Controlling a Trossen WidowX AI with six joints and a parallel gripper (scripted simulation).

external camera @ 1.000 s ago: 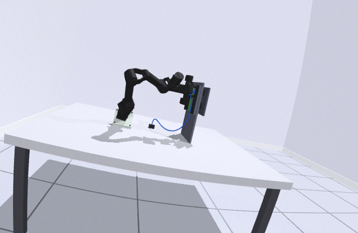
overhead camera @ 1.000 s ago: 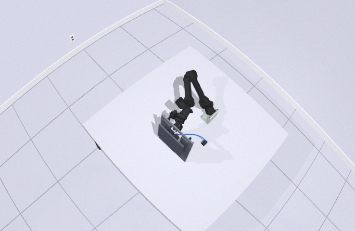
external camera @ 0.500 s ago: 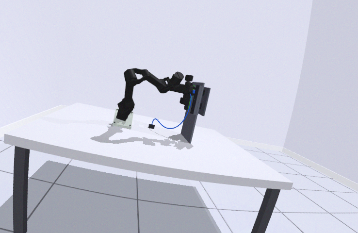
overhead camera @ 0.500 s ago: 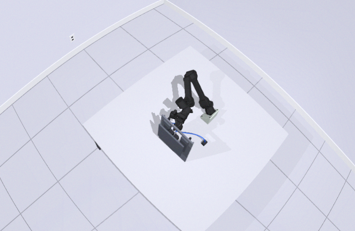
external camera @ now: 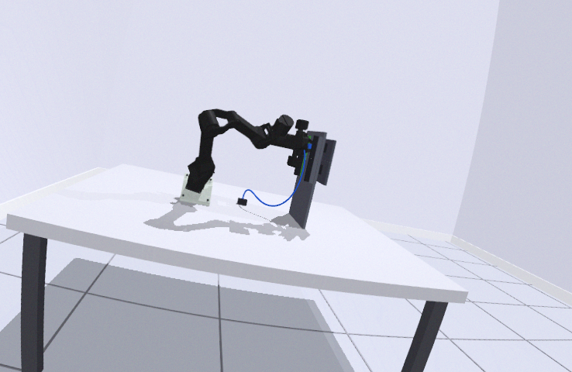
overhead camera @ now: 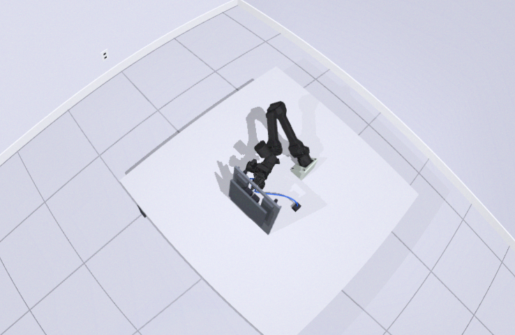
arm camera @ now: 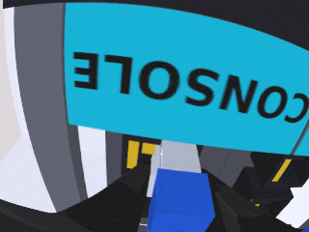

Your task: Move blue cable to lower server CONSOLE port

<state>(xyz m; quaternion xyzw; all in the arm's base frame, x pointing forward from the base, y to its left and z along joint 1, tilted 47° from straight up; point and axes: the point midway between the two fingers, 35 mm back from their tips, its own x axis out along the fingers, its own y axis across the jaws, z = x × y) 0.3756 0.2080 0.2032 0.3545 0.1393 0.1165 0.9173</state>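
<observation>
My gripper tip is now right at the plug.
</observation>
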